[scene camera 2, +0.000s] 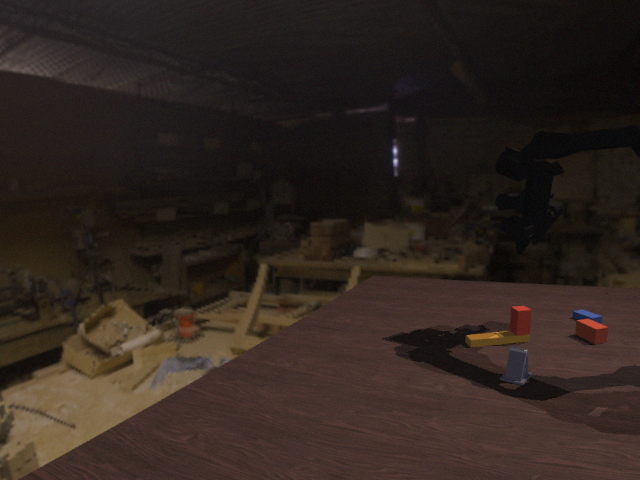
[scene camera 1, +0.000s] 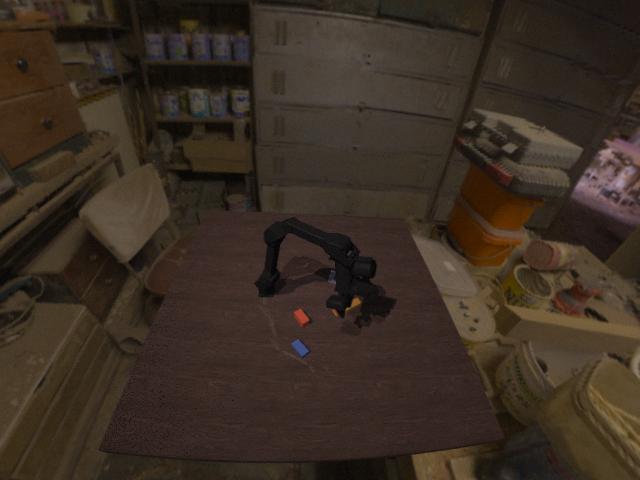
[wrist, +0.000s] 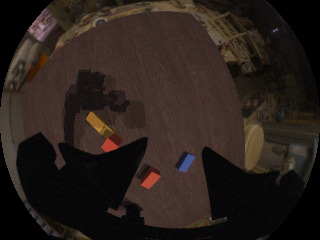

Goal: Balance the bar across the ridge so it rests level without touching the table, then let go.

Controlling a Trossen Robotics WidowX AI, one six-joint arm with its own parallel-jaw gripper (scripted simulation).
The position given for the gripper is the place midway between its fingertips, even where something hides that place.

The gripper (scene camera 1: 345,312) is open and holds nothing. Further things: a bar (scene camera 2: 520,319).
The gripper is seen too in the wrist view (wrist: 176,146).
